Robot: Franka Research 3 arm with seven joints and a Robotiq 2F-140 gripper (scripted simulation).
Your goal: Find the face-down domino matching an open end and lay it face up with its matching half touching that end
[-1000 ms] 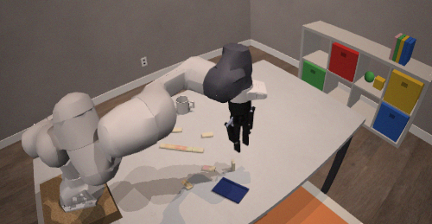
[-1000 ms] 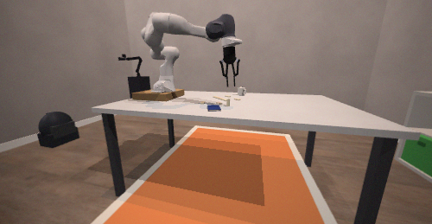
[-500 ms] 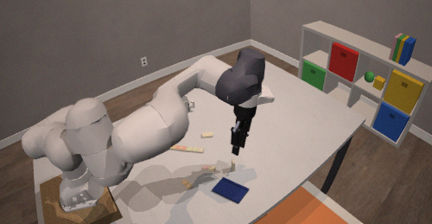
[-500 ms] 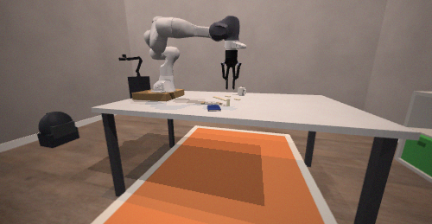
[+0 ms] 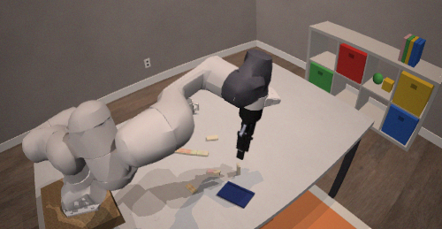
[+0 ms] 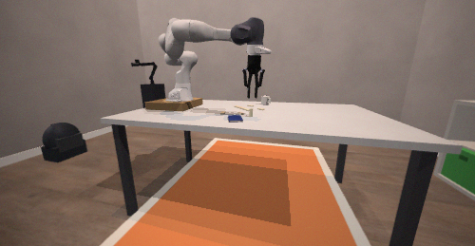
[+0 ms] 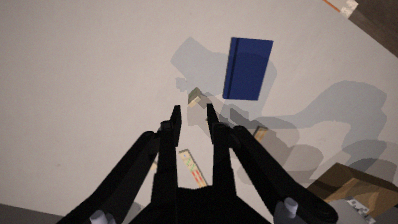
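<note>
My hand is 15 cm above the blue book, 9 cm past it and 7 cm to the left of it. The rest, counted from my hand: cream domino 26 cm to the left, 15 cm below, 2 cm ahead; white mug 51 cm to the left, 12 cm below, 2 cm ahead.
</note>
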